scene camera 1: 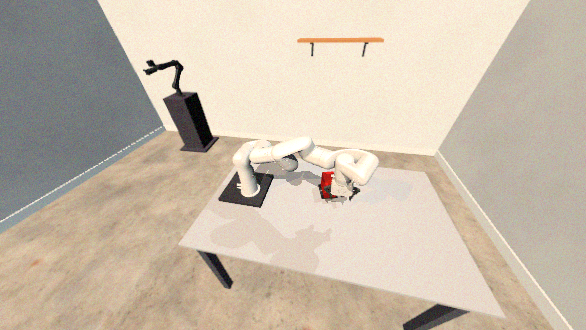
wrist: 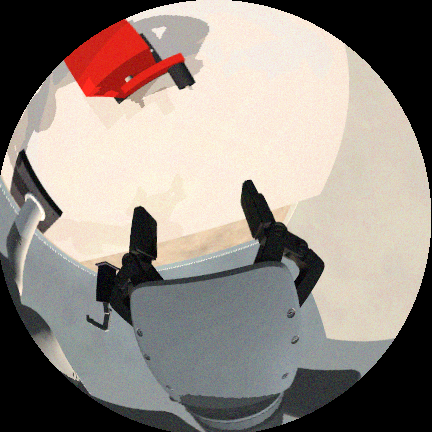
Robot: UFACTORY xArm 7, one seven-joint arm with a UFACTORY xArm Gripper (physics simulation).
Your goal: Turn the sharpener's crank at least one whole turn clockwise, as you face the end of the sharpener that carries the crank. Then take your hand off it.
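Frame: origin at the arm's base, x right, y up, z back, level; millimetres.
Seen in the pictures: gripper, fingertip midpoint: [scene camera 1: 340, 198] [wrist: 192, 201]; arm's base, origin of the base link: [scene camera 1: 250, 190].
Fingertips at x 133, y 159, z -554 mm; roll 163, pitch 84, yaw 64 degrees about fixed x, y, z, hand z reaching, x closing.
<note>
Pixels of each thing's middle, then the offset from my fingertips to it. "*": a spot on its surface instead. Level surfaces: height alone.
- red sharpener, surface spot: [scene camera 1: 327, 185] * dx -141, dy -59, dz +60 mm
- red bar, body centre: [wrist: 158, 82] dx -119, dy -99, dz +0 mm
- black handle, surface spot: [wrist: 182, 76] * dx -115, dy -87, dz -27 mm
- light table, its level: dy -182 mm
The red sharpener [scene camera 1: 327, 185] [wrist: 107, 57] stands on the table, partly behind the arm's wrist in the scene view and cut off at the upper left in the wrist view. Its crank shows in the wrist view as a red bar [wrist: 155, 72] with a black handle [wrist: 182, 76] at its outer end. The crank is too small to make out in the scene view. My gripper [scene camera 1: 340, 199] [wrist: 192, 201] is open, with nothing between its fingers. In the wrist view a wide gap separates both fingertips from the crank handle.
The sharpener stands on the light table [scene camera 1: 400, 240] [wrist: 250, 130]. My arm's dark base plate [scene camera 1: 265, 185] [wrist: 50, 205] is at the table's left side. A dark pedestal [scene camera 1: 187, 120] bearing a black arm [scene camera 1: 176, 77] stands at the back left. An orange shelf [scene camera 1: 340, 40] hangs on the back wall.
</note>
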